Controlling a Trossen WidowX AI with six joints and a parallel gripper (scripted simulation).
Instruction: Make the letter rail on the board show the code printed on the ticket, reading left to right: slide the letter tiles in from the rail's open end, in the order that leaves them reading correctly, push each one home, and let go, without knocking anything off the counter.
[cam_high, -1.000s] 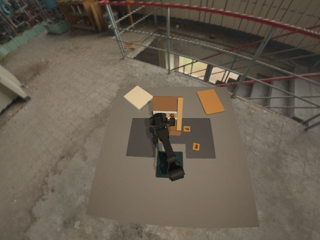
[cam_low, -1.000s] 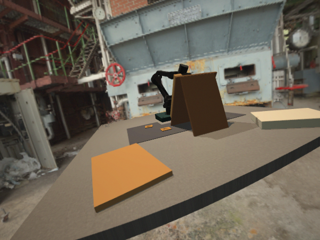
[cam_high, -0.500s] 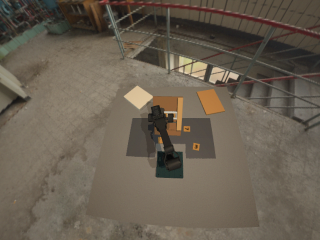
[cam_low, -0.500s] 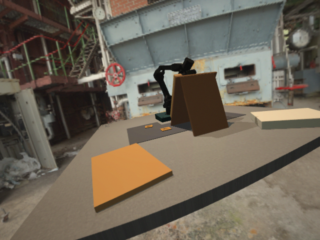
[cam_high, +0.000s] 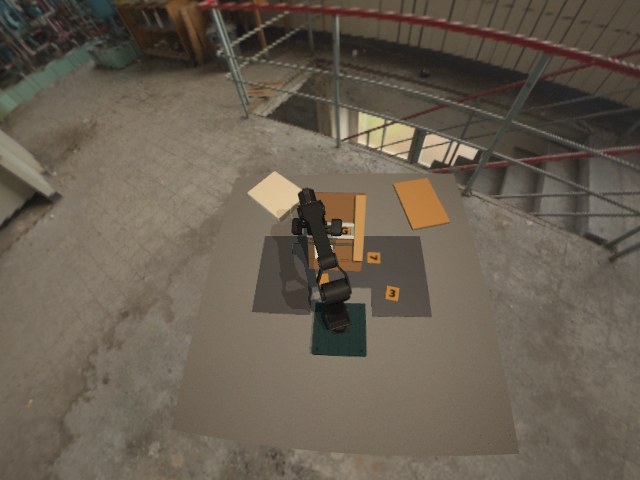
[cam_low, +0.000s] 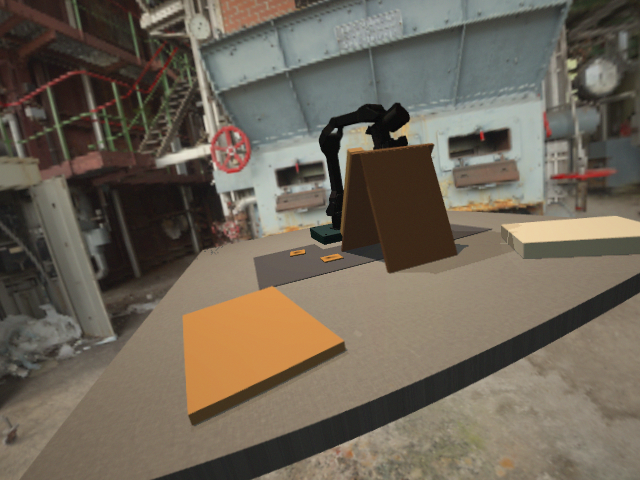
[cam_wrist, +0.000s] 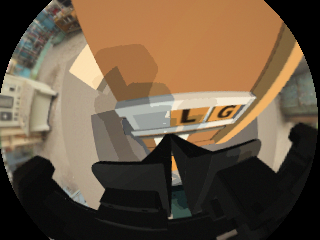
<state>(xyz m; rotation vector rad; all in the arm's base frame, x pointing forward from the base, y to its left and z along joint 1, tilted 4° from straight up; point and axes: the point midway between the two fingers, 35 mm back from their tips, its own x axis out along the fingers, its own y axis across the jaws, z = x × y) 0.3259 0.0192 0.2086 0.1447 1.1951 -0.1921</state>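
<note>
Right now the orange tile marked l is 40 mm to the right of my gripper tip, 20 mm below it and 20 mm ahead of it. From my gripper tip the other things lie so: white ticket (110 mm below, 30 mm behind); orange tile marked g (100 mm to the right, 20 mm below); dark mat (190 mm below, 150 mm behind, 60 mm to the right).
</note>
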